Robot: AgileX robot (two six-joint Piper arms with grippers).
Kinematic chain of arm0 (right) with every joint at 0, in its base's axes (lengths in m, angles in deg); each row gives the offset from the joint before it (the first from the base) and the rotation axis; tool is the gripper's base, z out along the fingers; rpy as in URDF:
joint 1: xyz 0 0 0.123 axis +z
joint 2: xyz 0 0 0 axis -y
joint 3: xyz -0.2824 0 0.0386 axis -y
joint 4: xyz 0.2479 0 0.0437 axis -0.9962 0 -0.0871
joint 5: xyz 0 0 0 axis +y
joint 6: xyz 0.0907 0 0.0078 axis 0.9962 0 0.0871
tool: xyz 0 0 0 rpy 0 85 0
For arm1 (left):
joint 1: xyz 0 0 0.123 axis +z
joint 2: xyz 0 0 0 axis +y
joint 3: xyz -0.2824 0 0.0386 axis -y
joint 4: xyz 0.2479 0 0.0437 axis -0.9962 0 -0.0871
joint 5: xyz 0 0 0 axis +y
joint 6: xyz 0.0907 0 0.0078 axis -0.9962 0 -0.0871
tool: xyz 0 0 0 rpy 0 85 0
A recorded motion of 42 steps. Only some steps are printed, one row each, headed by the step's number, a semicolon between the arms.
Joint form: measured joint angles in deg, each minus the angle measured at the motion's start. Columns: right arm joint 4, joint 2, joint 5, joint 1, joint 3, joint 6; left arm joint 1, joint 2, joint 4, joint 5, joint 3, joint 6.
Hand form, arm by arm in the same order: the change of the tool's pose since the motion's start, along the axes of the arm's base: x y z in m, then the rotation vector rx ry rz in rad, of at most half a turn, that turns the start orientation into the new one. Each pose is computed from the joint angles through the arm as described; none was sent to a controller.
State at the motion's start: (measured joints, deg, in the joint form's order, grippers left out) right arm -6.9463 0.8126 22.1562 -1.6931 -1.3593 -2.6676; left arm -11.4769 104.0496 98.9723 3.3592 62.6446 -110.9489
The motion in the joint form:
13: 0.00 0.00 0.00 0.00 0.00 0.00; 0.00 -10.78 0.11 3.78 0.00 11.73
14: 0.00 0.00 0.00 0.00 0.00 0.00; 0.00 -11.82 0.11 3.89 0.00 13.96
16: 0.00 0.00 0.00 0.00 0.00 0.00; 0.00 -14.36 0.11 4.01 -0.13 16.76
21: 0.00 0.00 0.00 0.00 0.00 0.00; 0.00 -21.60 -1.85 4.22 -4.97 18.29
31: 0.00 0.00 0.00 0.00 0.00 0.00; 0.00 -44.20 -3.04 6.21 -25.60 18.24
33: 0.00 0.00 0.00 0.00 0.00 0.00; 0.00 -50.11 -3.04 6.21 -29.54 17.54
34: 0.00 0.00 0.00 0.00 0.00 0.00; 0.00 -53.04 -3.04 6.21 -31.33 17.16
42: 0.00 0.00 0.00 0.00 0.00 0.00; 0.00 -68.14 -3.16 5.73 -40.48 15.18
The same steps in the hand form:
13: 0.0000 0.0000 0.0000 0.0000 0.0000 0.0000; -0.0228 -0.0014 0.0735 -0.2431 -0.1335 0.0480
14: 0.0000 0.0000 0.0000 0.0000 0.0000 0.0000; -0.0256 -0.0010 0.0802 -0.2803 -0.1406 0.0637
16: 0.0000 0.0000 0.0000 0.0000 0.0000 0.0000; -0.0332 0.0004 0.0958 -0.3320 -0.1676 0.0800
21: 0.0000 0.0000 0.0000 0.0000 0.0000 0.0000; -0.0645 0.0063 0.1115 -0.3364 -0.2054 0.0672
31: 0.0000 0.0000 0.0000 0.0000 0.0000 0.0000; -0.1701 0.0245 0.1017 -0.3404 -0.2379 0.0213
33: 0.0000 0.0000 0.0000 0.0000 0.0000 0.0000; -0.1935 0.0293 0.1006 -0.3373 -0.2749 0.0111
34: 0.0000 0.0000 0.0000 0.0000 0.0000 0.0000; -0.2046 0.0316 0.1000 -0.3357 -0.2963 0.0055
42: 0.0000 0.0000 0.0000 0.0000 0.0000 0.0000; -0.2569 0.0429 0.0881 -0.3216 -0.4091 -0.0145

